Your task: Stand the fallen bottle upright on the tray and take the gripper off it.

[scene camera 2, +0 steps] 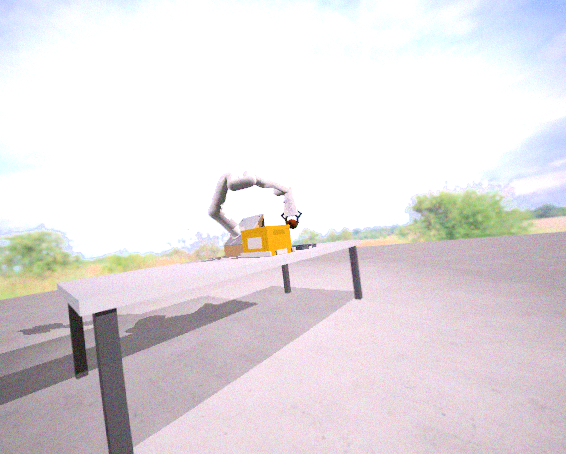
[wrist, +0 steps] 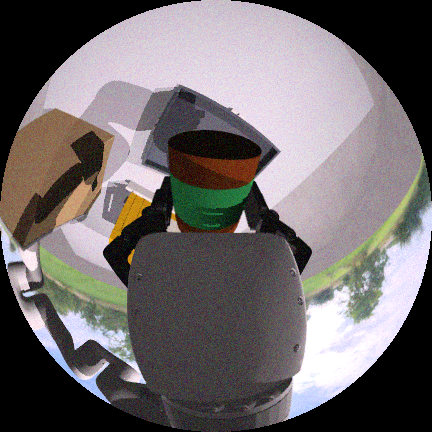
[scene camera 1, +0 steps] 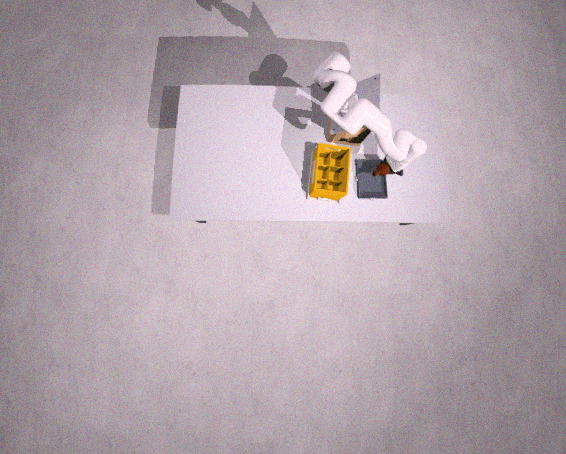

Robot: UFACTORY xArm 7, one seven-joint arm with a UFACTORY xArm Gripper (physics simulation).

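Note:
The brown bottle has a green band and is held tilted well over from upright, its broad base facing away from the gripper's palm in the wrist view. My gripper is shut on the bottle, with one black finger on each side of it. Bottle and gripper are up in the air above the dark grey tray, over its back right part in scene camera 1. The bottle's neck is hidden behind the gripper body in the wrist view.
A yellow crate with compartments stands left of the tray in scene camera 1. An open cardboard box with a grey panel stands farther back, partly under the arm.

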